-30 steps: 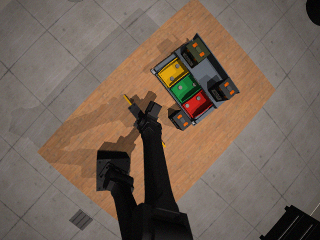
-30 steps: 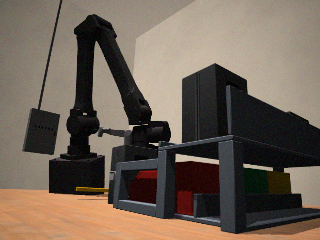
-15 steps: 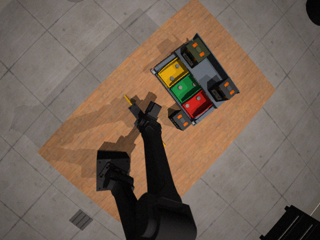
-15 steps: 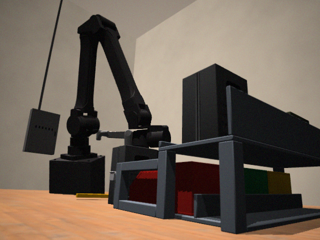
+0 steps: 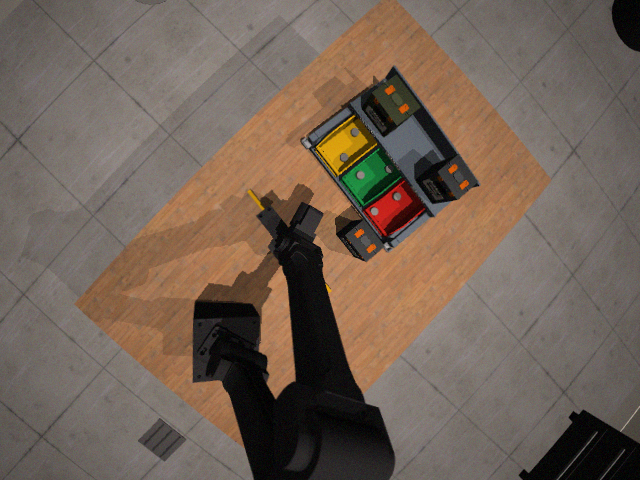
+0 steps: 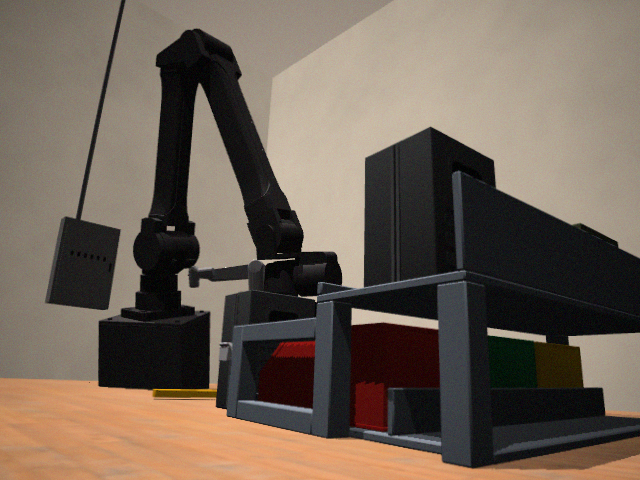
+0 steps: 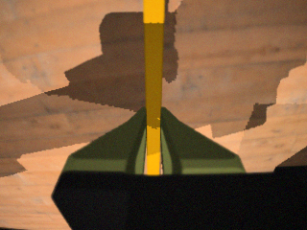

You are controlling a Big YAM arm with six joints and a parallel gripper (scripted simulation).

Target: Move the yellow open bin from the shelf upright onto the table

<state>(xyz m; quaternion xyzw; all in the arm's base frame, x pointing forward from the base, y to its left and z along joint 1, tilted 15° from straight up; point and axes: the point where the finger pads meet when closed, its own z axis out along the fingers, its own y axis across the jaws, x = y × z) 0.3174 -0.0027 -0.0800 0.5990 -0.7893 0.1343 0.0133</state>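
The thin yellow rod is 10 mm below my hand. Round my hand: red bin 260 mm ahead, 190 mm to the right, 30 mm above; then green bin 300 mm ahead, 90 mm to the right, 30 mm above; then yellow open bin 330 mm ahead, 30 mm above, 20 mm to the left.
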